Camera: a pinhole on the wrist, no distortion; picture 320 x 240 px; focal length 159.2 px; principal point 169.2 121.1 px. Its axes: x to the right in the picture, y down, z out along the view. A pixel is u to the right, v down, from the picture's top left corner.
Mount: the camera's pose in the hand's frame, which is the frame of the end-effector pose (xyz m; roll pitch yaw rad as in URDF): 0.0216 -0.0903 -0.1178 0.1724 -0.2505 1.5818
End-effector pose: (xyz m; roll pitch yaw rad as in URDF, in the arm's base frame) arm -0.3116 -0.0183 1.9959 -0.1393 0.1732 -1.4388
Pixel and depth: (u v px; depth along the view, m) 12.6 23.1 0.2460
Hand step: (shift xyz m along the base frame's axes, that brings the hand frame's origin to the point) -0.3351 -0.2738 0.0453
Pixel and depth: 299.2 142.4 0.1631
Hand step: 0.0135 -0.0380 0.0683
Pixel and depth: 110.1 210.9 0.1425
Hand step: -0.1777 0.0008 0.0482
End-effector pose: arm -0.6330 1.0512 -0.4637 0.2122 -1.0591 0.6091
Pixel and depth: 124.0 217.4 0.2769
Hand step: 0.0447 -0.2976 -0.0331
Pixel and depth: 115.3 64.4 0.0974
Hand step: 0.1540 -0.0542 0.0303
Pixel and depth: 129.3 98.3 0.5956
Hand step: 0.1196 -0.4658 0.3365
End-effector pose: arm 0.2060 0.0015 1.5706 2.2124 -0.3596 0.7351
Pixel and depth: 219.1 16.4 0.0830
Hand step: 0.0178 0.1270 -0.0071
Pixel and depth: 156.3 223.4 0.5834
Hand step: 0.1120 -0.1875 -0.5837
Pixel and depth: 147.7 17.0 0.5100
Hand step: 0.4603 0.3080 -0.2085
